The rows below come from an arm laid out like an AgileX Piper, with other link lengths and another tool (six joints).
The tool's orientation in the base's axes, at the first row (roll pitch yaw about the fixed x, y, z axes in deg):
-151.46 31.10 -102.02
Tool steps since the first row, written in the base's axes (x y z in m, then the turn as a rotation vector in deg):
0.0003 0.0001 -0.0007 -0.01 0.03 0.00
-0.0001 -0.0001 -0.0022 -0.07 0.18 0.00
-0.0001 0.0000 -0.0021 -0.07 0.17 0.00
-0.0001 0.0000 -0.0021 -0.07 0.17 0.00
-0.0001 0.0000 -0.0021 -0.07 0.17 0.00
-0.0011 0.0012 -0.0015 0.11 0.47 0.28
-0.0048 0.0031 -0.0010 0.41 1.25 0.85
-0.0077 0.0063 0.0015 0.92 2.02 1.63
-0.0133 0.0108 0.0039 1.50 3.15 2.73
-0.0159 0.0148 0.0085 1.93 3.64 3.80
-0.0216 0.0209 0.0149 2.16 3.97 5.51
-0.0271 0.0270 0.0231 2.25 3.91 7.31
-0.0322 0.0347 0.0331 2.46 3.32 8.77
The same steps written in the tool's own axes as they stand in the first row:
0.0002 0.0001 0.0007 -0.02 0.02 0.00
0.0012 0.0009 0.0016 -0.14 0.13 0.02
0.0011 0.0009 0.0015 -0.13 0.13 0.02
0.0011 0.0009 0.0015 -0.13 0.13 0.02
0.0011 0.0009 0.0015 -0.13 0.13 0.02
0.0000 0.0020 0.0009 -0.56 0.00 0.01
-0.0012 0.0056 -0.0009 -1.56 -0.15 0.02
-0.0047 0.0083 -0.0033 -2.70 -0.55 -0.01
-0.0087 0.0137 -0.0067 -4.32 -0.99 -0.13
-0.0140 0.0156 -0.0102 -5.36 -1.57 -0.52
-0.0213 0.0202 -0.0161 -6.56 -2.31 -1.56
-0.0297 0.0239 -0.0233 -7.45 -3.15 -2.89
-0.0404 0.0272 -0.0310 -7.75 -4.17 -4.07

